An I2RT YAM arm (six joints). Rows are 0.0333 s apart.
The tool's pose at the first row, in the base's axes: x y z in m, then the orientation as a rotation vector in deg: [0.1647, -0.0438, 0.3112, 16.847, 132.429, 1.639]
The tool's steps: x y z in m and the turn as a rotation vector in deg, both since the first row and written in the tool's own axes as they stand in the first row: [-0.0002, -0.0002, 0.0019, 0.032, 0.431, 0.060]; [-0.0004, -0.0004, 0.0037, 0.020, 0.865, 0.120]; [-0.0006, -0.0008, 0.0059, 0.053, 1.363, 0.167]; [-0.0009, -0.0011, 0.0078, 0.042, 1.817, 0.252]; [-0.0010, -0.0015, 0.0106, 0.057, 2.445, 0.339]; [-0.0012, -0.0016, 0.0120, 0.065, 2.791, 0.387]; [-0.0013, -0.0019, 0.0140, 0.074, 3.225, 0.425]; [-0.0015, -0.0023, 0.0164, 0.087, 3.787, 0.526]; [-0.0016, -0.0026, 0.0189, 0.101, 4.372, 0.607]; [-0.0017, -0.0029, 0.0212, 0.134, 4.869, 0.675]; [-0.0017, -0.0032, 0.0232, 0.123, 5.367, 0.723]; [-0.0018, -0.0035, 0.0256, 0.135, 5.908, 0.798]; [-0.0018, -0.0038, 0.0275, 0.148, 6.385, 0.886]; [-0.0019, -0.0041, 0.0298, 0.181, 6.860, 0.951]
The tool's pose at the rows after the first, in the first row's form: [0.1662, -0.0442, 0.3100, 16.954, 132.851, 1.698]; [0.1676, -0.0445, 0.3089, 17.038, 133.272, 1.809]; [0.1692, -0.0451, 0.3075, 17.133, 133.761, 1.871]; [0.1707, -0.0456, 0.3064, 17.249, 134.199, 1.997]; [0.1727, -0.0462, 0.3045, 17.388, 134.810, 2.121]; [0.1738, -0.0465, 0.3036, 17.465, 135.147, 2.190]; [0.1753, -0.0469, 0.3023, 17.535, 135.572, 2.267]; [0.1771, -0.0475, 0.3007, 17.687, 136.116, 2.392]; [0.1789, -0.0480, 0.2990, 17.818, 136.685, 2.509]; [0.1805, -0.0485, 0.2975, 17.939, 137.170, 2.584]; [0.1819, -0.0489, 0.2961, 18.014, 137.656, 2.700]; [0.1837, -0.0494, 0.2945, 18.135, 138.182, 2.811]; [0.1850, -0.0498, 0.2931, 18.269, 138.642, 2.918]; [0.1866, -0.0503, 0.2916, 18.386, 139.106, 2.988]
